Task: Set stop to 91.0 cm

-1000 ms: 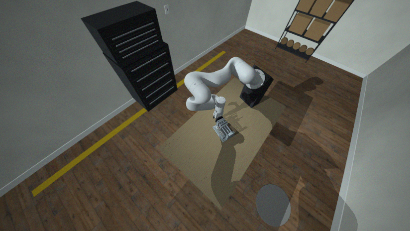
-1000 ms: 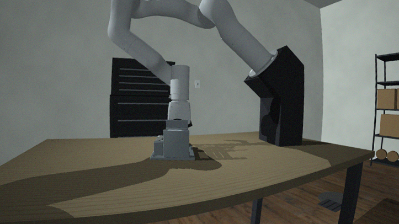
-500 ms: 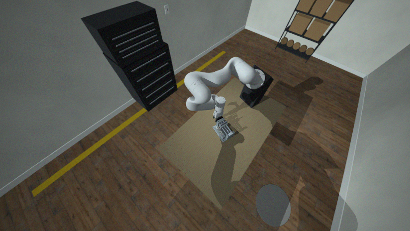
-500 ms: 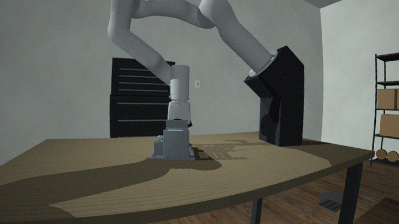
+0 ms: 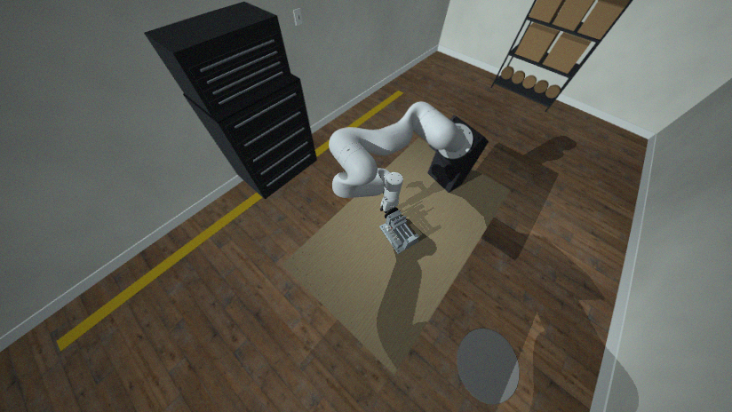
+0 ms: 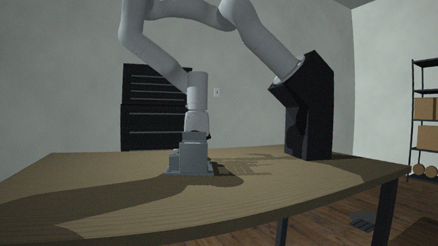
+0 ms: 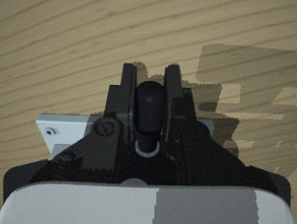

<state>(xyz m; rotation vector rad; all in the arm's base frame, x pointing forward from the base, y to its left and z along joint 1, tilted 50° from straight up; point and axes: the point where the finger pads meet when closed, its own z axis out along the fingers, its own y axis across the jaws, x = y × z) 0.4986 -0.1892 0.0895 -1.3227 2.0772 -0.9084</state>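
Now: hand 10 mm short of the black crank knob and 10 mm to the right of it.
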